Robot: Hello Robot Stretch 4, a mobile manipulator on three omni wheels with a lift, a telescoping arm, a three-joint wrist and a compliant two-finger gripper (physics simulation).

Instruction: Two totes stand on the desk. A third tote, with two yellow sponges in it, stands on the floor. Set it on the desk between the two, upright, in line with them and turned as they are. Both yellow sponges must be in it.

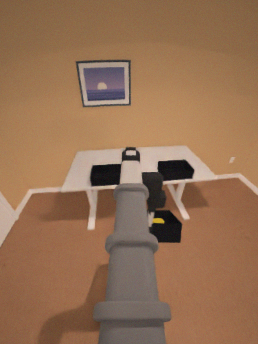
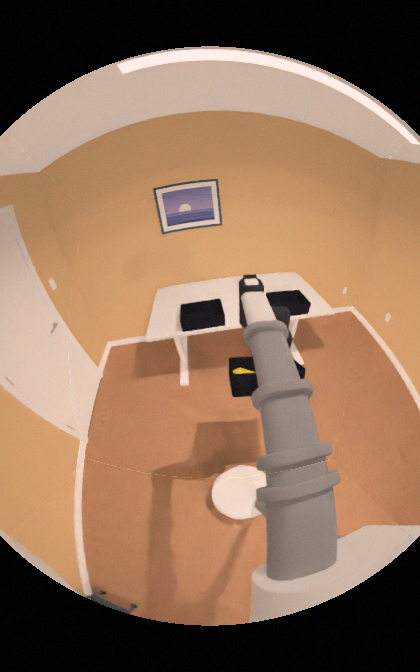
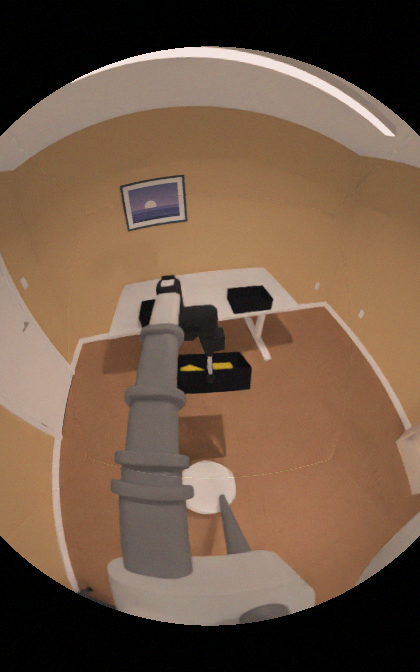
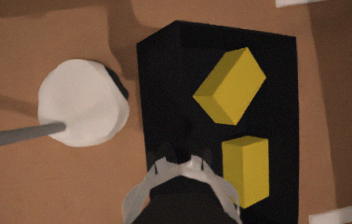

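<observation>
The third tote [image 1: 167, 234] [image 2: 242, 386] [image 3: 232, 381] [image 4: 161, 100] is black and upright, held off the floor in front of the desk. In it lie a slanted yellow sponge [image 2: 242, 371] [image 3: 190, 368] [image 4: 236, 85] and a straighter yellow sponge [image 1: 158, 220] [image 3: 222, 366] [image 4: 256, 172]. My gripper [image 3: 210, 376] [image 4: 178, 153] is shut on the tote's near wall. On the desk [image 1: 100, 156] [image 2: 230, 295] [image 3: 210, 286] stand a left tote [image 1: 105, 175] [image 2: 202, 316] [image 3: 145, 313] and a right tote [image 1: 175, 170] [image 2: 288, 303] [image 3: 250, 300], with a gap between them. My arm partly hides the left or right tote.
White desk legs [image 1: 92, 210] [image 2: 183, 362] [image 3: 259, 340] stand beyond the held tote. My arm [image 1: 132, 240] [image 2: 290, 425] [image 3: 155, 420] covers part of the desk. A white round base part [image 2: 237, 492] [image 3: 207, 487] [image 4: 80, 102] is on the near side. A door is at the left.
</observation>
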